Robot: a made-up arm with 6 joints.
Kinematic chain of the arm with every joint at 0, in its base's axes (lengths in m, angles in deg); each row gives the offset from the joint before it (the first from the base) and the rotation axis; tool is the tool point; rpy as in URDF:
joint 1: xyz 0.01 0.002 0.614 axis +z
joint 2: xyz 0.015 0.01 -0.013 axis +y
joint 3: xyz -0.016 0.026 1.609 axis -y
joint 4: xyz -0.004 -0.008 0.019 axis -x
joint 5: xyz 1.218 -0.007 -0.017 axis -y
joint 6: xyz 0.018 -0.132 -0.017 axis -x
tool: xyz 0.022 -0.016 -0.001 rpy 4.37 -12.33 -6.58
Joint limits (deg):
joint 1: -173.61..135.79
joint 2: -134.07..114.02
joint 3: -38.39..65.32
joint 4: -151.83..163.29
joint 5: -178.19..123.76
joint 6: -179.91..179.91
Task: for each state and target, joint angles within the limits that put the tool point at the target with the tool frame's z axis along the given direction. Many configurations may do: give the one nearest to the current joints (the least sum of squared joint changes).
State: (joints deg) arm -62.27 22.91 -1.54 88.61 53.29 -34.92
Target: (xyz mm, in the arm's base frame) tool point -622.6 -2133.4 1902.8 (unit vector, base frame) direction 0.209 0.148 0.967
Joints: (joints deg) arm -107.51 36.15 28.56 98.76 46.22 -72.38
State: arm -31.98 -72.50 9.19 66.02 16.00 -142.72
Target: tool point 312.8 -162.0 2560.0 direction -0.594 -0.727 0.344
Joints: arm -22.07 -29.38 -8.90 77.36 5.97 -138.62
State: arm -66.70 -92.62 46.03 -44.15 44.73 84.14
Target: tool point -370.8 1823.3 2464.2 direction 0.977 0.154 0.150
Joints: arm -81.28 -63.81 46.90 -21.36 50.07 115.25
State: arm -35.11 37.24 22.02 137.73 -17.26 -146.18
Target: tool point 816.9 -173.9 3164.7 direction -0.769 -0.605 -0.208
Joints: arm -14.12 0.49 43.17 110.39 -22.78 -178.92
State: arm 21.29 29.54 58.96 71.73 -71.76 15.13
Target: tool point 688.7 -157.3 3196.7 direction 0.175 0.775 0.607
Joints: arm -4.68 -1.95 45.55 56.74 -44.84 12.28
